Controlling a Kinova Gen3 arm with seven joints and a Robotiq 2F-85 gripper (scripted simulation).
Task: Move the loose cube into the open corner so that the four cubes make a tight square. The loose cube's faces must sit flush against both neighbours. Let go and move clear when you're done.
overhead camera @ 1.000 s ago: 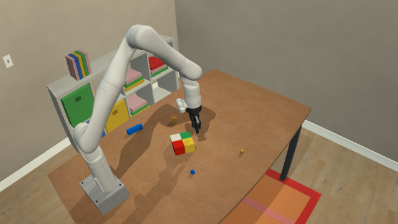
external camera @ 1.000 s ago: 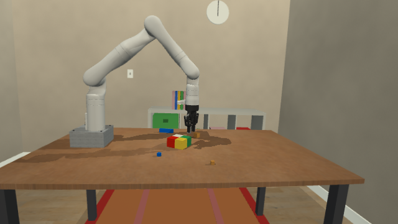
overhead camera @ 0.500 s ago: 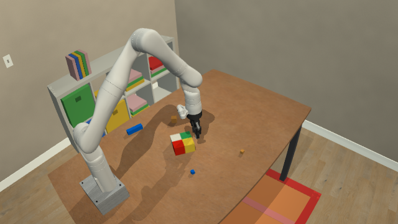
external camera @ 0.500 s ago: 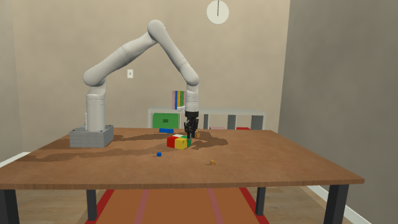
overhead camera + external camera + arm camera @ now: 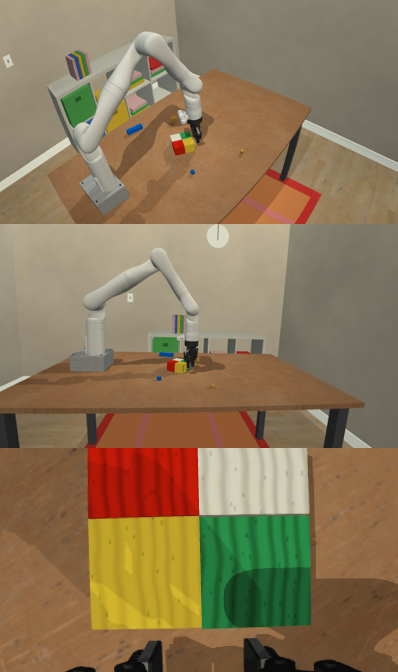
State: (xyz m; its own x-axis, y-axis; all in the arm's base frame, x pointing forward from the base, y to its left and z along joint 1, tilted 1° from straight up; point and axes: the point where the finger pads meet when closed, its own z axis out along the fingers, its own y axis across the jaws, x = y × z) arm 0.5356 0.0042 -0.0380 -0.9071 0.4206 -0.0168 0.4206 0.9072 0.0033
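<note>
My hand is 50 mm past the yellow cube and 20 mm above it. The rest, counted from my hand: green cube (40 mm to the left, 30 mm behind, 20 mm below); then red cube (100 mm behind, 20 mm to the left, 20 mm below); then white cube (80 mm behind, 60 mm to the left, 20 mm below).
</note>
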